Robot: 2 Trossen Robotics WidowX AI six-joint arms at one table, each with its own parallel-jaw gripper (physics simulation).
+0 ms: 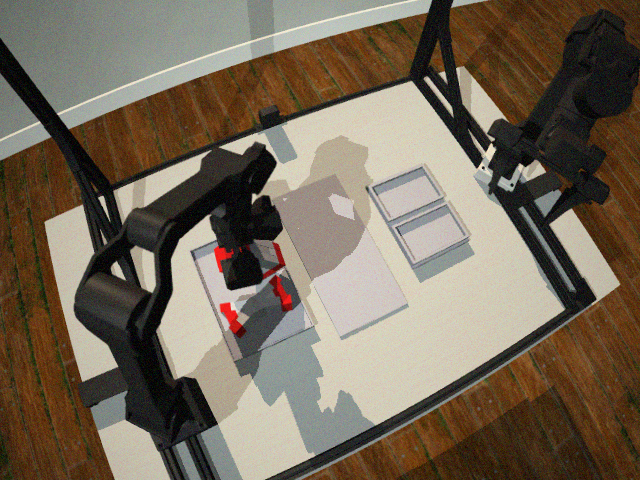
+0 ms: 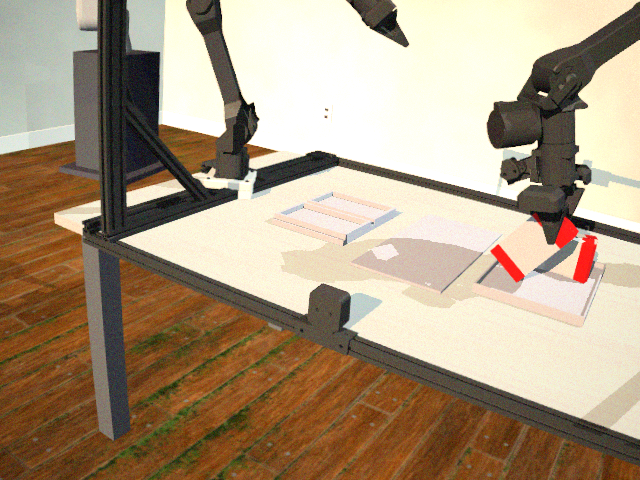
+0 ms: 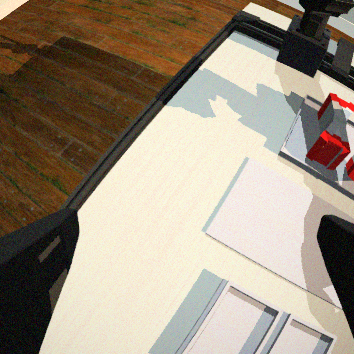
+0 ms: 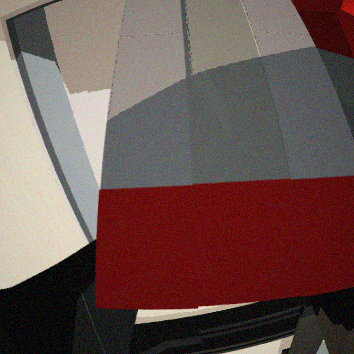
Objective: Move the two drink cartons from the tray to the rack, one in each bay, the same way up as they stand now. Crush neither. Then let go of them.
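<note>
My right gripper is shut on a drink carton, beige with red bands. The carton hangs tilted over the tray, its lower corner close to the tray floor. The second carton stays in the tray beside it. The rack has two shallow bays, both empty. My left gripper is open and empty, high up at the far side of the table.
A flat pale slab lies between the tray and the rack. A black block sits on the table's frame edge. Black frame posts stand at the corners.
</note>
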